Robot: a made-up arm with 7 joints.
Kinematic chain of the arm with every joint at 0, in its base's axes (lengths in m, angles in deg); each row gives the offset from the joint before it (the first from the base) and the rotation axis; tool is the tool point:
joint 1: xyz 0 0 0.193 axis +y
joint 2: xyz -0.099 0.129 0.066 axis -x
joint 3: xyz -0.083 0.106 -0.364 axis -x
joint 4: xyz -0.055 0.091 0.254 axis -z
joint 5: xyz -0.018 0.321 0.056 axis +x
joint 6: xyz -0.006 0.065 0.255 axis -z
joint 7: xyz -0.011 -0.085 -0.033 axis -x
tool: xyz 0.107 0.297 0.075
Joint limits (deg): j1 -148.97..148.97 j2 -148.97..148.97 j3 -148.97..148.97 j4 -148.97..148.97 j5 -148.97..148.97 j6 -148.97..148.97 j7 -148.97..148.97
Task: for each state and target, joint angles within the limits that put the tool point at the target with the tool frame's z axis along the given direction. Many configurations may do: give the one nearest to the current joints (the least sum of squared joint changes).
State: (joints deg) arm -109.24 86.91 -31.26 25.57 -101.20 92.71 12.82
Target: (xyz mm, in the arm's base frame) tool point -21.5 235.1 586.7 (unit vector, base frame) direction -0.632 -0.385 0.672
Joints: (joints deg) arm -148.97 59.40 5.26 49.99 -128.05 99.23 32.08
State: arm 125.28 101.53 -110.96 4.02 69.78 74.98 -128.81
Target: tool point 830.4 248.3 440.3 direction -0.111 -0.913 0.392
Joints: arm 100.09 142.76 -101.77 -22.04 16.86 43.28 -126.01
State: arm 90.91 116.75 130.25 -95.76 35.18 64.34 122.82
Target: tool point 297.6 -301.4 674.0 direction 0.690 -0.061 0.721
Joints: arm 96.33 148.97 111.38 -89.74 52.61 53.33 131.10
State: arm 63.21 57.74 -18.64 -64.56 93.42 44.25 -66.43
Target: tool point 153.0 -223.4 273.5 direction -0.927 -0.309 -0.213
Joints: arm 86.28 48.21 -66.60 -51.62 67.24 21.78 -81.91
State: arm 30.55 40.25 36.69 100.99 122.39 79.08 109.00
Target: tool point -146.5 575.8 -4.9 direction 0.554 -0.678 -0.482
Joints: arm 59.76 26.83 9.79 78.81 107.11 114.47 117.52
